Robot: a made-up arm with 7 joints. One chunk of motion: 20 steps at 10 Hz.
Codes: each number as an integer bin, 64 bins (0 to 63) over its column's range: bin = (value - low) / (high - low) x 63, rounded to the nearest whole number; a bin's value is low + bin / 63 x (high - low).
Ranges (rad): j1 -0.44..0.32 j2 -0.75..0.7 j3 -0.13..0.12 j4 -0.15..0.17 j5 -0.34..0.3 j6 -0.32..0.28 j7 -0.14..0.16
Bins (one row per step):
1: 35 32 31 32 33 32 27
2: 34 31 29 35 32 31 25
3: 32 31 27 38 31 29 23
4: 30 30 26 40 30 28 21
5: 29 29 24 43 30 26 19
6: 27 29 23 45 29 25 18
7: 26 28 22 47 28 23 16
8: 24 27 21 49 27 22 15
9: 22 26 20 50 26 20 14
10: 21 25 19 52 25 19 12
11: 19 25 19 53 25 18 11
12: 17 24 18 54 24 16 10
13: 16 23 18 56 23 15 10
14: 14 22 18 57 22 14 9
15: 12 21 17 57 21 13 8
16: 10 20 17 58 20 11 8
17: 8 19 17 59 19 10 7
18: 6 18 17 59 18 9 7
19: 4 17 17 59 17 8 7
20: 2 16 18 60 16 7 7
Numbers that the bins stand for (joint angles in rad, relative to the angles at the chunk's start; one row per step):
1: -0.0178 -0.0135 -0.0070 0.0125 -0.0048 -0.0152 -0.0114
2: -0.0298 -0.0365 -0.0149 0.0278 -0.0149 -0.0248 -0.0210
3: -0.0540 -0.0365 -0.0229 0.0430 -0.0251 -0.0438 -0.0305
4: -0.0781 -0.0595 -0.0268 0.0532 -0.0352 -0.0533 -0.0400
5: -0.0902 -0.0825 -0.0348 0.0684 -0.0352 -0.0724 -0.0495
6: -0.1143 -0.0825 -0.0387 0.0786 -0.0454 -0.0819 -0.0543
7: -0.1263 -0.1056 -0.0427 0.0887 -0.0556 -0.1010 -0.0638
8: -0.1505 -0.1286 -0.0467 0.0989 -0.0657 -0.1105 -0.0686
9: -0.1746 -0.1516 -0.0506 0.1040 -0.0759 -0.1295 -0.0733
10: -0.1867 -0.1746 -0.0546 0.1141 -0.0860 -0.1390 -0.0829
11: -0.2108 -0.1746 -0.0546 0.1192 -0.0860 -0.1486 -0.0876
12: -0.2349 -0.1976 -0.0586 0.1243 -0.0962 -0.1676 -0.0924
13: -0.2470 -0.2206 -0.0586 0.1344 -0.1063 -0.1771 -0.0924
14: -0.2711 -0.2437 -0.0586 0.1395 -0.1165 -0.1867 -0.0971
15: -0.2952 -0.2667 -0.0625 0.1395 -0.1267 -0.1962 -0.1019
16: -0.3194 -0.2897 -0.0625 0.1446 -0.1368 -0.2152 -0.1019
17: -0.3435 -0.3127 -0.0625 0.1497 -0.1470 -0.2248 -0.1067
18: -0.3676 -0.3357 -0.0625 0.1497 -0.1571 -0.2343 -0.1067
19: -0.3917 -0.3587 -0.0625 0.1497 -0.1673 -0.2438 -0.1067
20: -0.4159 -0.3817 -0.0586 0.1548 -0.1775 -0.2533 -0.1067

